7 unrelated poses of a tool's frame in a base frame.
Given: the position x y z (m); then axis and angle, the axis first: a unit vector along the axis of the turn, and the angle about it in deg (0 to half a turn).
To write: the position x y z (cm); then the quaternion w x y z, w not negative. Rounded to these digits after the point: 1 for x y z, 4 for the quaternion.
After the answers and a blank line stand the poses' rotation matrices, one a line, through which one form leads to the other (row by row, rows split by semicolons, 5 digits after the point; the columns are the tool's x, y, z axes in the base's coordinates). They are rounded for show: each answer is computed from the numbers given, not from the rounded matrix.
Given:
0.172, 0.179, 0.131, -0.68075, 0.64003, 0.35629, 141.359
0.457, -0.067, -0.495, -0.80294, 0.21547, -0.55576, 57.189
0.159, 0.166, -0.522, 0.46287, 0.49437, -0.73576, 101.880
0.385, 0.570, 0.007, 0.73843, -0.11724, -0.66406, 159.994
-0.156, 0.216, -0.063, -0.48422, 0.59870, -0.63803, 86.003
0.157, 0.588, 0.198, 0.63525, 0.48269, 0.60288, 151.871
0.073, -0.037, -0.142, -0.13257, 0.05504, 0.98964, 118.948
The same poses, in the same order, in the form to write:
17.2, 17.9, 13.1, 0.3309, -0.6424, 0.6040, 0.3362
45.7, -6.7, -49.5, 0.8780, -0.3843, 0.1031, -0.2660
15.9, 16.6, -52.2, 0.6301, 0.3594, 0.3839, -0.5713
38.5, 57.0, 0.7, 0.1737, 0.7272, -0.1155, -0.6540
-15.6, 21.6, -6.3, 0.7313, -0.3302, 0.4083, -0.4351
15.7, 58.8, 19.8, 0.2430, 0.6162, 0.4682, 0.5848
7.3, -3.7, -14.2, 0.5079, -0.1142, 0.0474, 0.8525

0.04431 -0.99849 -0.03233; -0.55353 -0.05148 0.83124; -0.83165 -0.01894 -0.55498
0.83723 0.38783 0.38553; -0.54635 0.56314 0.61998; 0.02334 -0.72970 0.68337
0.05249 0.99594 0.07311; -0.44406 0.08885 -0.89158; -0.89446 0.01434 0.44693
0.11800 0.05926 -0.99124; -0.39511 -0.91300 -0.10162; -0.91102 0.40364 -0.08432
0.28783 0.36678 0.88466; -0.90618 0.40316 0.12768; -0.30983 -0.83841 0.44841
-0.12246 0.29281 0.94830; 0.86128 -0.44343 0.24814; 0.49316 0.84713 -0.19789
-0.45793 -0.87683 -0.14654; 0.85517 -0.47952 0.19684; -0.24286 -0.03517 0.96942

